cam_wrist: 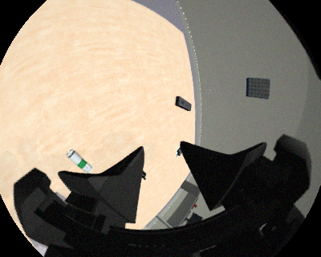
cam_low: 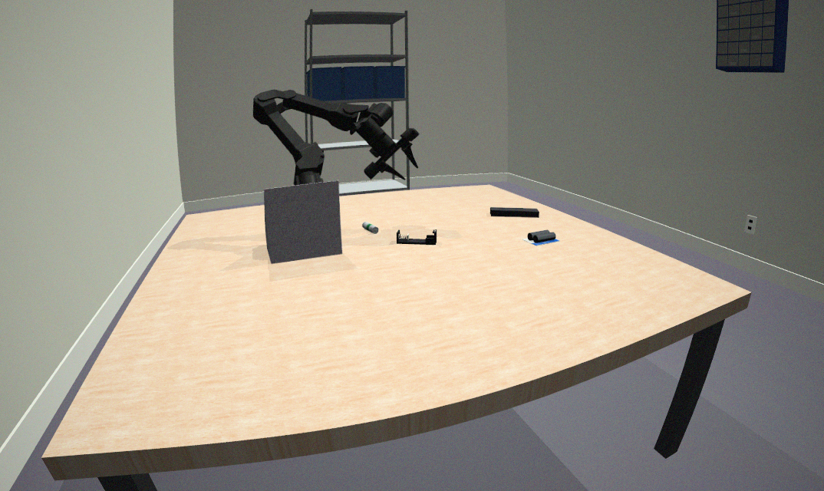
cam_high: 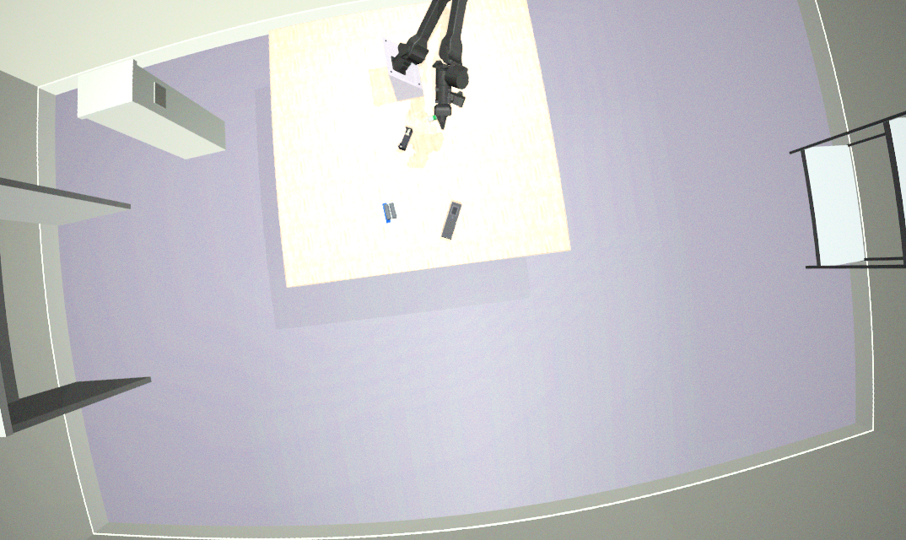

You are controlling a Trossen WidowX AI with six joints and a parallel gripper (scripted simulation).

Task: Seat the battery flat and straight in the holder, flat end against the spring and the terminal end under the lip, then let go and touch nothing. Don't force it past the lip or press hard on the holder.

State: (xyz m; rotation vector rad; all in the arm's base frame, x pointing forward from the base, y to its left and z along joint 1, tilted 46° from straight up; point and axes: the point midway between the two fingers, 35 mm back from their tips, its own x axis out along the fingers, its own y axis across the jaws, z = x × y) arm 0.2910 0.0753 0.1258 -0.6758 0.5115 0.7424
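Right now my gripper tip is 130 mm past the battery, 20 mm to the left of it and 140 mm above it. Round my gripper tip: long dark bar: 350 mm ahead, 20 mm to the right, 140 mm below.
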